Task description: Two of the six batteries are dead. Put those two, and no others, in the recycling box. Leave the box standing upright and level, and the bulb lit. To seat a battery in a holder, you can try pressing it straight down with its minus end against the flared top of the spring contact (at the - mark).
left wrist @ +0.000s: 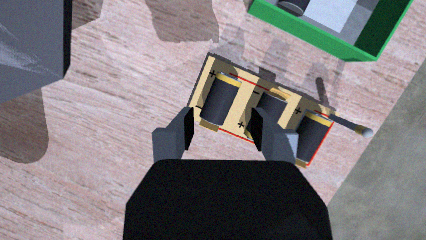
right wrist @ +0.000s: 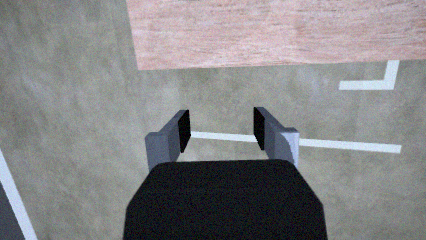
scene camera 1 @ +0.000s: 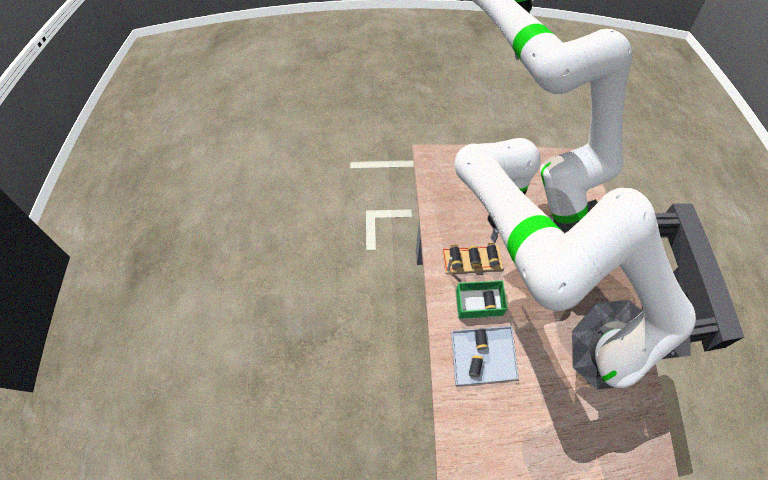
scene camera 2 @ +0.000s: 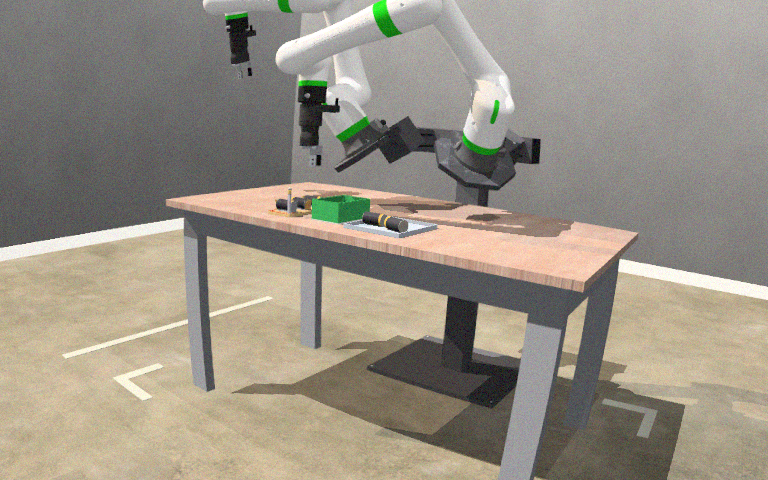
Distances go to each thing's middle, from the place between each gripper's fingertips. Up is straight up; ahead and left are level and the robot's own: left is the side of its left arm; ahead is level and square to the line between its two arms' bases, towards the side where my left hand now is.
Right now my left hand [scene camera 2: 315, 166] is 16 cm to the right of the green recycling box [scene camera 2: 336, 213], 14 cm above it and 8 cm short of it. The rest, counted from my left hand: grey tray [scene camera 1: 499, 363] 34 cm to the left, 16 cm below, 10 cm ahead.
Now: the green recycling box 28 cm ahead of my right hand, 68 cm to the left of it and 47 cm below it. From my right hand the other things lie so: grey tray 30 cm ahead, 86 cm to the left, 48 cm below.
